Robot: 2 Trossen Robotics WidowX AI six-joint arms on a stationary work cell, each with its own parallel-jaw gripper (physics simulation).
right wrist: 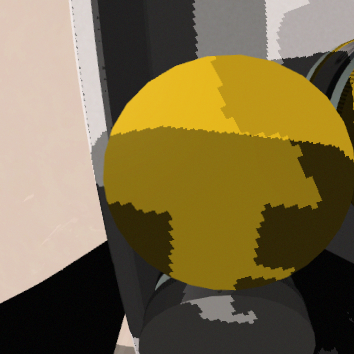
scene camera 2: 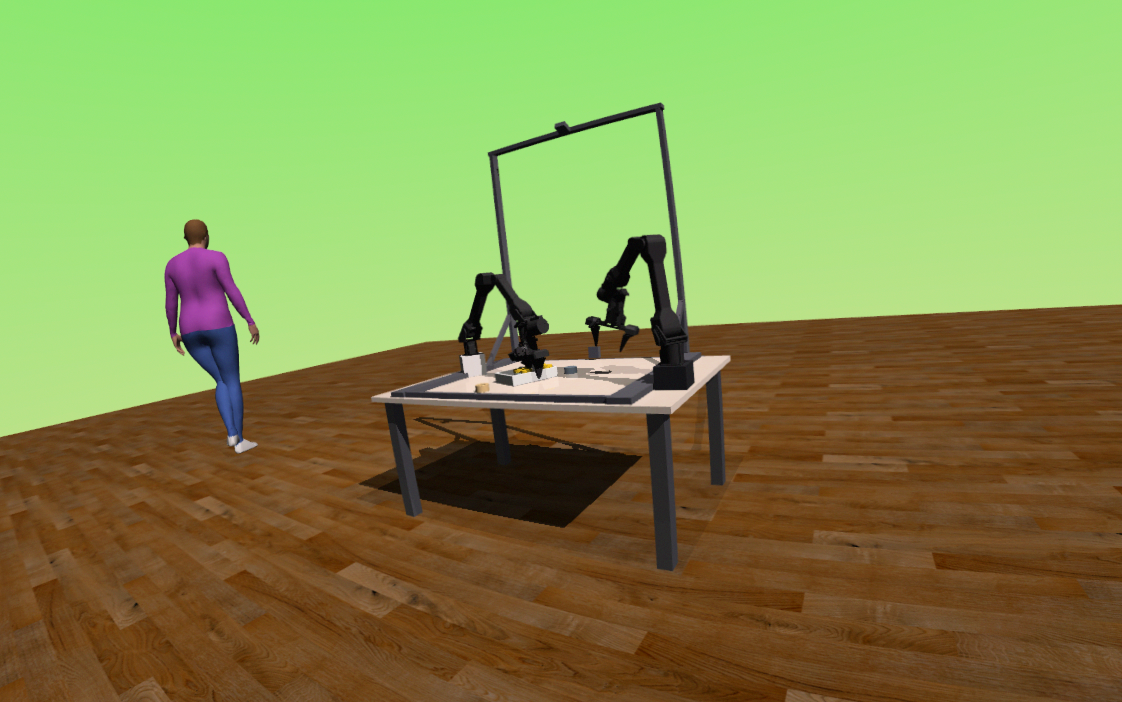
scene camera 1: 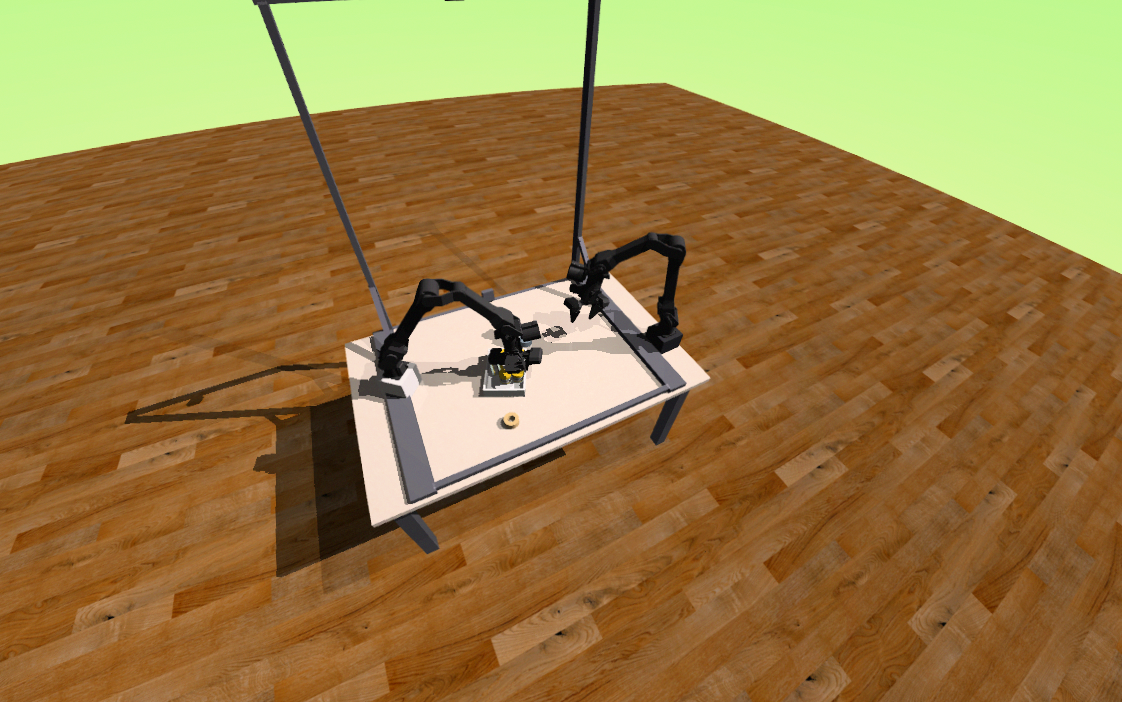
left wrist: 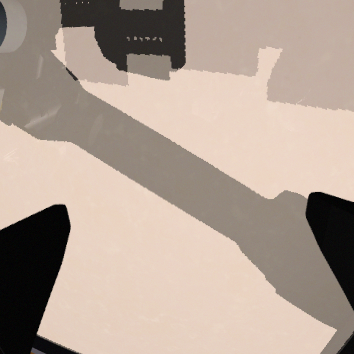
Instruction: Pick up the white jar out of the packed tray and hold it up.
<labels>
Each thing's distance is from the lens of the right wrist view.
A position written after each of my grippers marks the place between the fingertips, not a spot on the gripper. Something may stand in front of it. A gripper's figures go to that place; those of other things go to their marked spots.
my right gripper (right wrist: 208, 243): 10 cm
light grey tray (right wrist: 297, 41): 9 cm
</labels>
